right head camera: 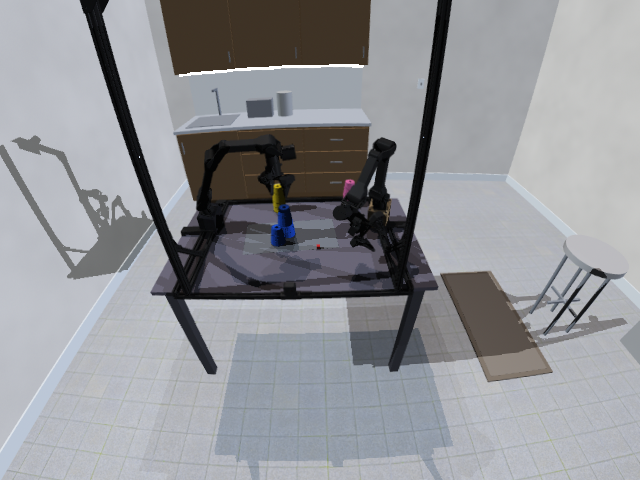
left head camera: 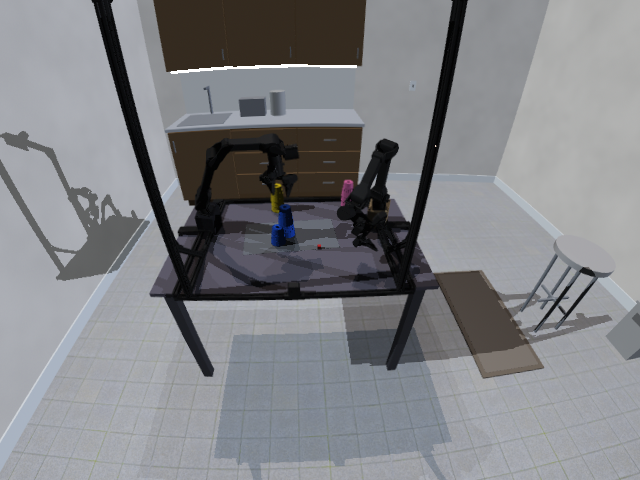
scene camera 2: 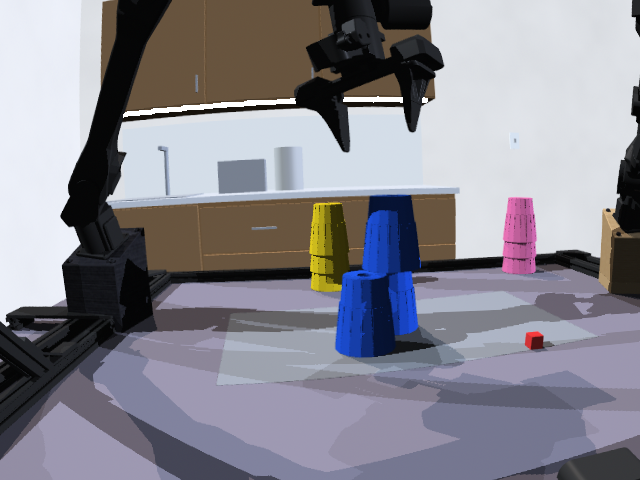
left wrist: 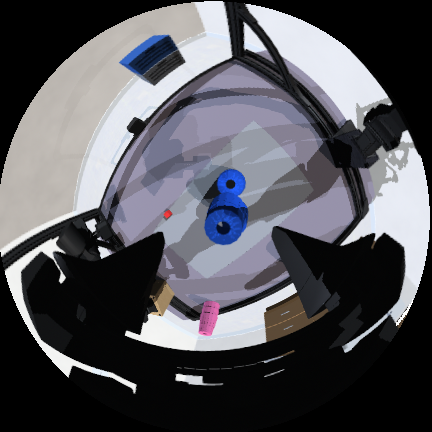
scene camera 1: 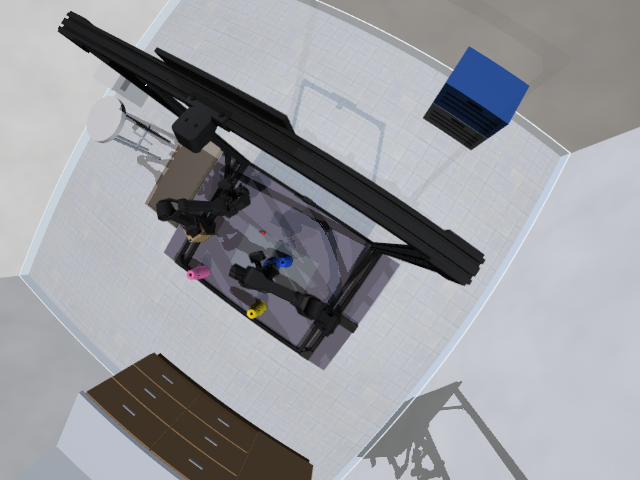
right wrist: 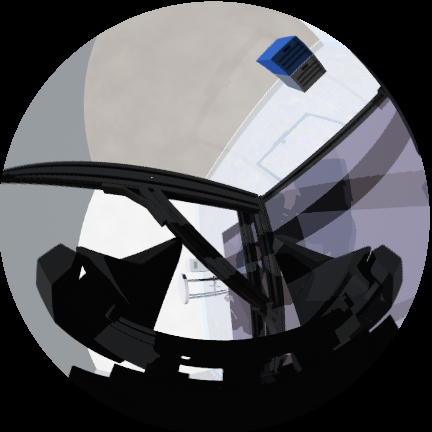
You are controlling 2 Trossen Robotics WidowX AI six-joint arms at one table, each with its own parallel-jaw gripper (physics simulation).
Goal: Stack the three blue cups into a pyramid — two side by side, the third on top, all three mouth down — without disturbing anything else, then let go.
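Seen in the pictures: left gripper, fingertip midpoint: point(right head camera: 279, 196) point(left head camera: 280, 196) point(scene camera 2: 378, 142) point(left wrist: 219, 234); right gripper, fingertip midpoint: point(right head camera: 380, 244) point(left head camera: 383, 244) point(scene camera 1: 235, 178) point(right wrist: 228, 242); left arm's base, link origin: point(right head camera: 208, 210) point(left head camera: 206, 209) point(scene camera 2: 103, 245) point(left wrist: 364, 145) point(scene camera 1: 327, 323); right arm's base, link origin: point(right head camera: 379, 204) point(left head camera: 379, 205) point(scene camera 2: 634, 222) point(left wrist: 149, 304) point(scene camera 1: 193, 230).
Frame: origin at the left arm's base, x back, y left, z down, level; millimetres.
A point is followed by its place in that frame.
Note:
Three blue cups stand mouth down on the pale mat point(scene camera 2: 268, 361) @[y -62, x -295, z 117 mm]. The front cup point(scene camera 2: 364, 317) @[y -22, x -395, z 72 mm] point(left wrist: 231, 183) @[y 6, x -380, z 30 mm] point(left head camera: 277, 236) @[y -19, x -399, z 63 mm] and the rear lower cup point(scene camera 2: 406, 302) @[y 62, x -431, z 77 mm] point(left head camera: 291, 231) @[y 67, x -434, z 85 mm] are close together; a gap between them cannot be made out. The upper cup point(scene camera 2: 391, 235) @[y 24, x -418, z -13 mm] point(left wrist: 224, 227) @[y 83, x -428, z 23 mm] point(left head camera: 284, 214) @[y 29, x -420, z -33 mm] stands upright on the rear cup; the front cup's top shows uncovered in the left wrist view. My left gripper point(scene camera 2: 378, 140) @[y 37, x -404, z -121 mm] point(left wrist: 219, 234) @[y 37, x -404, z -121 mm] is open and empty, above the upper cup and clear of it. My right gripper point(left head camera: 366, 246) point(right wrist: 228, 242) @[y -55, x -884, z -30 mm] is open and empty, at the table's right side.
A yellow cup stack point(scene camera 2: 329, 245) @[y 256, x -275, z 36 mm] point(scene camera 1: 256, 308) @[y 258, x -273, z -10 mm] stands at the table's back, behind the blue cups. A pink cup stack point(scene camera 2: 519, 235) @[y 424, x -621, z 39 mm] point(scene camera 1: 198, 272) @[y 431, x -619, z 5 mm] stands at the back right. A small red cube point(scene camera 2: 534, 340) @[y 13, x -590, z 106 mm] point(left wrist: 167, 214) @[y 24, x -587, z 102 mm] lies right of the blue cups. Dark frame posts rise around the table.

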